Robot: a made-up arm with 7 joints.
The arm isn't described. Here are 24 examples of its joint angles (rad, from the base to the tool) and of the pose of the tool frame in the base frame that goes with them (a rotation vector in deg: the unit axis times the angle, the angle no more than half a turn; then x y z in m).
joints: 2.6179 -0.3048 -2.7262 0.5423 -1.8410 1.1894 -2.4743
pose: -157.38 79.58 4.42 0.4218 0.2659 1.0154
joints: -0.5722 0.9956 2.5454 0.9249 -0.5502 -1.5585 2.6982
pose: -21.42 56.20 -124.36 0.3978 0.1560 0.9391
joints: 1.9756 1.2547 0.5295 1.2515 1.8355 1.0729 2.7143
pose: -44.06 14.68 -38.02 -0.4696 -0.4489 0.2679
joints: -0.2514 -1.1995 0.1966 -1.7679 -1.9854 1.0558 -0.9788
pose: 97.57 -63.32 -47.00 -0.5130 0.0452 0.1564
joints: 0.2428 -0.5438 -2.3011 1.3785 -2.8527 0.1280 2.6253
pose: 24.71 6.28 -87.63 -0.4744 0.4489 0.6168
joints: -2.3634 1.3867 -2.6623 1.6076 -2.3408 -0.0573 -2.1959
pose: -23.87 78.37 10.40 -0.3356 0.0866 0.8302
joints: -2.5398 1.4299 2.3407 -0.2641 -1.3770 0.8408 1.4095
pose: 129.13 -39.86 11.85 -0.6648 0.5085 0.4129
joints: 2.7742 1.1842 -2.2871 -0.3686 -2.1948 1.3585 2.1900
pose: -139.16 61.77 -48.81 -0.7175 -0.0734 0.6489
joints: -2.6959 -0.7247 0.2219 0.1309 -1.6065 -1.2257 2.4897
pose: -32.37 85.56 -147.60 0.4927 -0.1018 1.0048
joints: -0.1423 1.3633 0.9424 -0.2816 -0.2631 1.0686 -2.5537
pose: 21.78 -88.58 70.47 0.7920 0.1494 0.5396
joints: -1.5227 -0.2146 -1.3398 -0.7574 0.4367 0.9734 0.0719
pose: 9.16 101.70 -66.04 0.1972 -0.1967 1.1168
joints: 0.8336 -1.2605 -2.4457 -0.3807 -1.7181 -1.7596 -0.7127
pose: -79.50 150.27 -23.85 -0.4866 0.5604 0.6828
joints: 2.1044 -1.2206 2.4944 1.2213 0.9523 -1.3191 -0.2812
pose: 21.46 56.41 -92.04 0.1093 0.7413 0.3344
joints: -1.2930 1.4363 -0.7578 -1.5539 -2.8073 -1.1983 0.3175
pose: 115.81 -127.96 -19.89 0.3827 0.4120 0.7163
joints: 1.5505 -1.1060 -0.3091 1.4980 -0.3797 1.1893 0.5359
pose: 3.12 53.98 86.29 0.1273 0.2133 0.8353
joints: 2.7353 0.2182 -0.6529 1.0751 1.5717 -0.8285 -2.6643
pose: -45.76 -32.96 68.24 -0.1976 -0.3639 0.9179
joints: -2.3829 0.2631 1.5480 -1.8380 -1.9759 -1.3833 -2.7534
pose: -63.18 -78.90 76.61 -0.2381 -0.2250 0.7790
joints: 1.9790 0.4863 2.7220 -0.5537 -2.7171 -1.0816 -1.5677
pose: -112.36 -3.74 90.52 -0.1242 -0.3978 1.0419
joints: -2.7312 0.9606 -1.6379 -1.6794 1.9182 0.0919 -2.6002
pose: 118.76 -100.52 47.45 -0.1102 0.5397 0.5883
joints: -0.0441 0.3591 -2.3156 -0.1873 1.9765 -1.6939 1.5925
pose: -67.28 -4.59 -10.45 0.1867 -0.0595 1.1085
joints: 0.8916 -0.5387 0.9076 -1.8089 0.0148 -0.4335 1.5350
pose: 69.75 -2.48 155.16 -0.0320 0.5395 0.4979
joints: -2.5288 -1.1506 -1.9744 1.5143 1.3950 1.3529 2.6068
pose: -82.73 14.15 1.03 0.1658 -0.5536 0.4581
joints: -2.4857 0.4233 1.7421 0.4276 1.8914 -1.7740 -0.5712
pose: 110.48 -38.81 8.56 -0.1344 0.3777 1.0029
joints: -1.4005 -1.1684 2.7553 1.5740 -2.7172 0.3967 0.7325
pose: -17.07 -114.18 -8.76 0.1083 -0.5912 0.1694
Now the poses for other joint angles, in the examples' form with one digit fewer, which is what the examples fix.
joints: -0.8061 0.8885 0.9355 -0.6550 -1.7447 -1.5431 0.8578
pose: -75.3 -106.0 67.7 0.258 0.409 0.964
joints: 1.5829 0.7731 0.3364 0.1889 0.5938 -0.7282 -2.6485
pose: -74.8 -56.2 101.0 0.004 -0.574 0.935
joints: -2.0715 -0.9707 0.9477 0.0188 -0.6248 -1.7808 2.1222
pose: 33.7 -34.9 32.2 0.354 -0.573 0.732
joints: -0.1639 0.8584 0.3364 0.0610 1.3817 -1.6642 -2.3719
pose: 5.6 4.2 -116.9 0.563 0.190 0.833
